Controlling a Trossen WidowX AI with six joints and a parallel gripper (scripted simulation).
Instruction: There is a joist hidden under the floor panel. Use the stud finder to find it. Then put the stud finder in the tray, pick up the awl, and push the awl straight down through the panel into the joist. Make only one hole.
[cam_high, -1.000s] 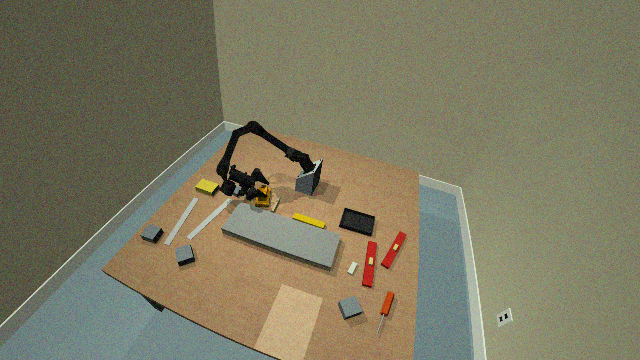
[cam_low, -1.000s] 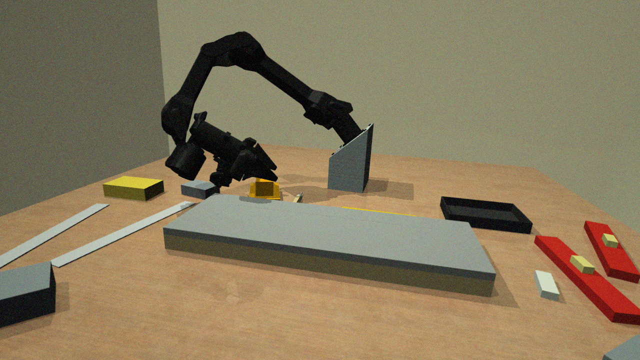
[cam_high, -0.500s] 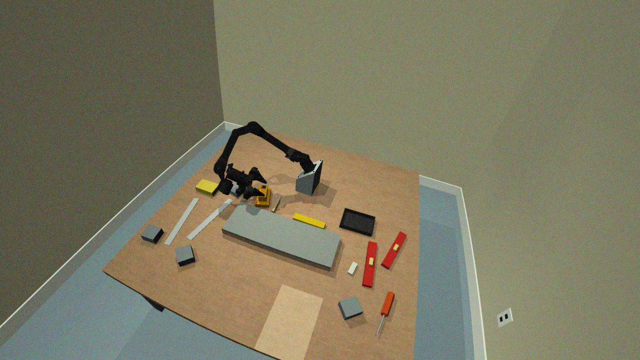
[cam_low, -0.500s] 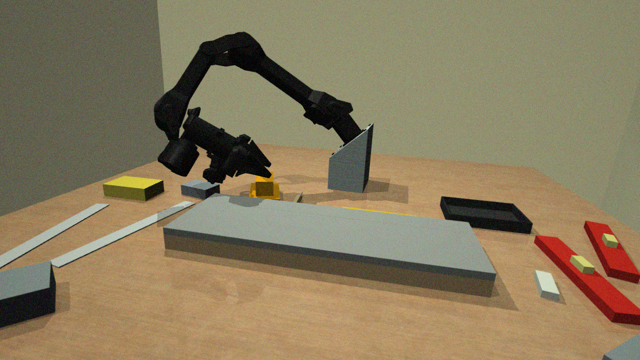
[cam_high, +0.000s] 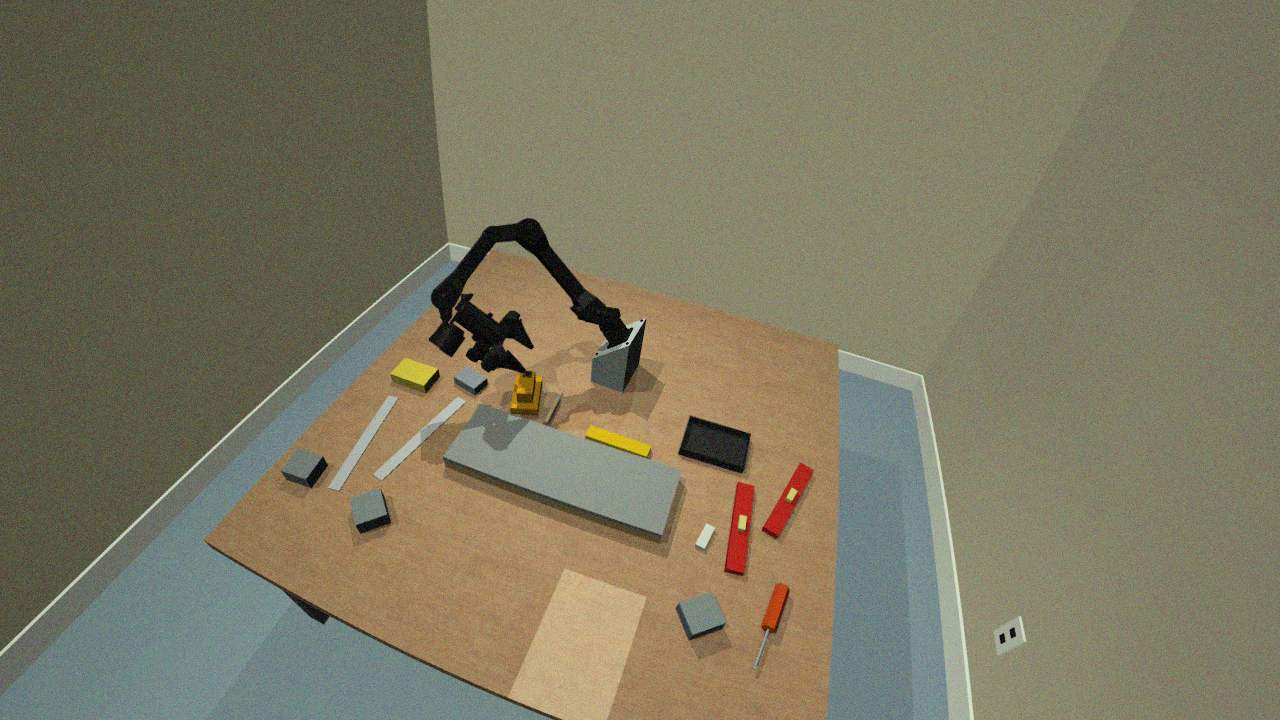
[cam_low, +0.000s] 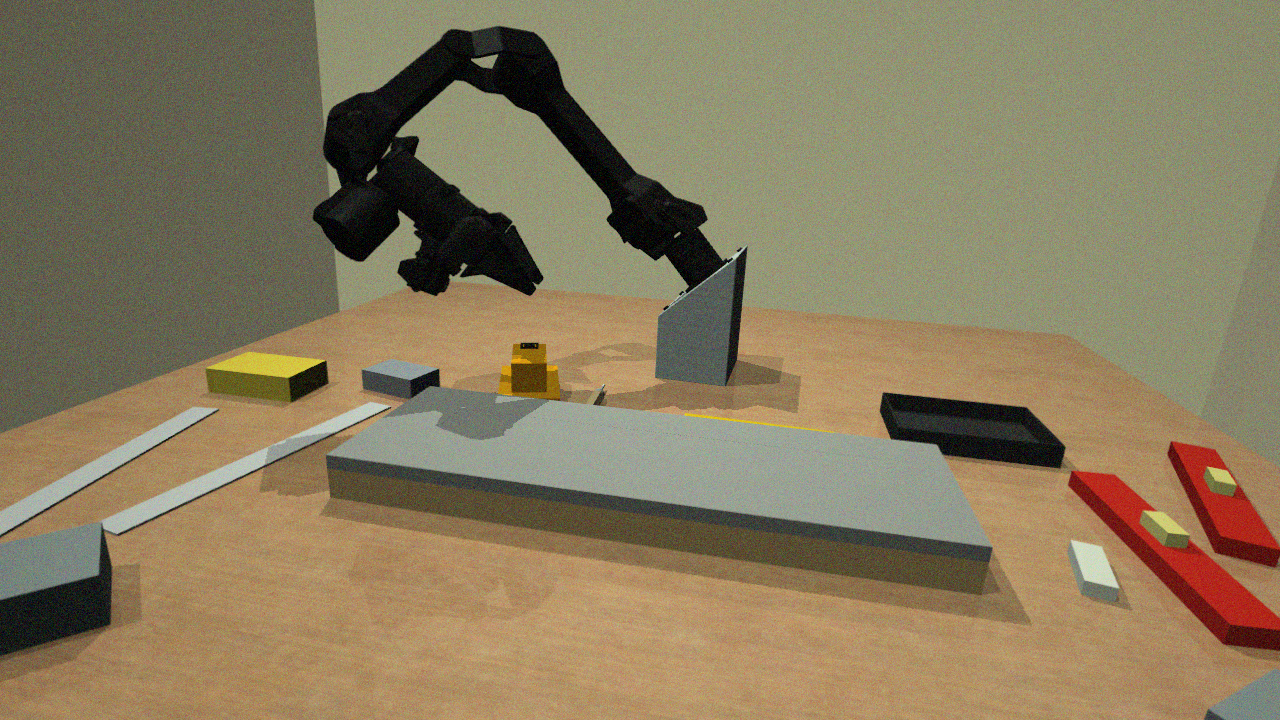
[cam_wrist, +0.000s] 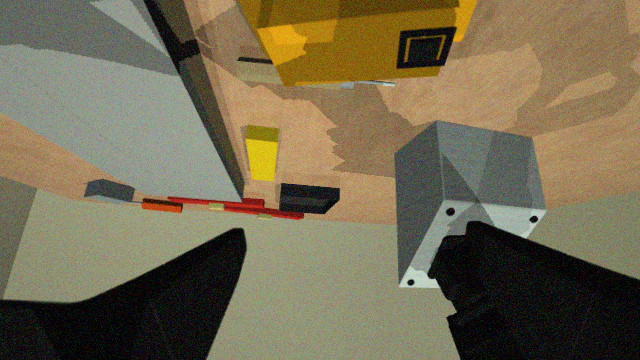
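Now: the yellow stud finder 10 mm behind my gripper tip, 10 mm to the right of it and 90 mm below it. From my gripper tip the other things lie so: thin yellow bar 60 mm ahead, 260 mm to the left, 130 mm below; awl 70 mm to the left, 130 mm below; grey block 10 mm ahead, 170 mm to the right, 120 mm below.
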